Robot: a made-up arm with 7 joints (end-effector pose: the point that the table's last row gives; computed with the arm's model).
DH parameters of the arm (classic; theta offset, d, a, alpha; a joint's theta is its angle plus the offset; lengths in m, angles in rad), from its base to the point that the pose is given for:
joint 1: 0 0.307 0 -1.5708
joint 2: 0 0 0 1.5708
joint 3: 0 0.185 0.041 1.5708
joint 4: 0 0 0.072 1.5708
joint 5: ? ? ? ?
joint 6: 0 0 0.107 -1.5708
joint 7: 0 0.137 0 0
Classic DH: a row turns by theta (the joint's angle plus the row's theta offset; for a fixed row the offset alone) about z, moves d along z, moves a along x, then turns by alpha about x.
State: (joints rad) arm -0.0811 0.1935 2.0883 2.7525 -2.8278 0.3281 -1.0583
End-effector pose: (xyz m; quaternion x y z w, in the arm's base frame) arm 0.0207 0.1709 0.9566 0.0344 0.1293 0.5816 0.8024
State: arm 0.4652 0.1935 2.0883 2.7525 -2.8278 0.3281 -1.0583
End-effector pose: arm -0.0711 0.1568 0.9566 -0.0017 0.1338 0.7765 0.6158
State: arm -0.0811 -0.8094 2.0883 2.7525 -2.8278 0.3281 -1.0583
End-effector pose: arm -0.5282 0.2155 0.6621 -0.2797 -0.2485 0.5215 0.7669
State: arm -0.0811 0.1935 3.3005 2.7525 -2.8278 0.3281 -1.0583
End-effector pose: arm -0.0798 -0.0440 0.9728 0.0385 0.0549 0.9410 0.3317
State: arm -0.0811 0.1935 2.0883 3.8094 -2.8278 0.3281 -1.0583
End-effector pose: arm 0.2029 -0.2625 0.8272 0.5251 0.0192 0.4853 0.6989
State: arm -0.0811 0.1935 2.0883 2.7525 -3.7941 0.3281 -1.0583
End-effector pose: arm 0.0714 0.1855 0.9504 -0.0094 -0.0178 0.1671 0.9857
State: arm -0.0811 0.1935 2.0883 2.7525 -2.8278 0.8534 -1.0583
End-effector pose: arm 0.0846 0.1126 0.9824 0.2889 0.1543 0.5280 0.7836
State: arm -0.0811 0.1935 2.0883 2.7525 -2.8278 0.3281 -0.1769
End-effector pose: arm 0.0207 0.1709 0.9566 0.0863 0.1022 0.8683 0.4776
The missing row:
joint 5: 0 0.319 0 1.5708
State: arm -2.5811 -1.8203 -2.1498 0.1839 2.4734 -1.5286 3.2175
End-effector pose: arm -0.0435 -0.0419 0.2224 -0.1539 0.7086 -0.6818 0.0967
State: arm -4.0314 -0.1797 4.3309 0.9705 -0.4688 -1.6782 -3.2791
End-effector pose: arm 0.3021 0.1143 0.5167 -0.1891 0.2255 0.1837 0.9379
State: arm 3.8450 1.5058 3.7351 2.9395 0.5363 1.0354 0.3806
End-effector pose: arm -0.5588 -0.3506 0.4313 0.1784 -0.4873 -0.6404 0.5662
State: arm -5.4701 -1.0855 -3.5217 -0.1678 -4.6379 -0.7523 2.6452
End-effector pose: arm -0.0179 0.2350 0.2516 -0.6922 0.0655 -0.0415 0.7175
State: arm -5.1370 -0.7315 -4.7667 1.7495 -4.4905 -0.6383 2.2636
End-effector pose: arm -0.3723 0.1105 0.6420 -0.4237 0.3268 0.8081 0.2462
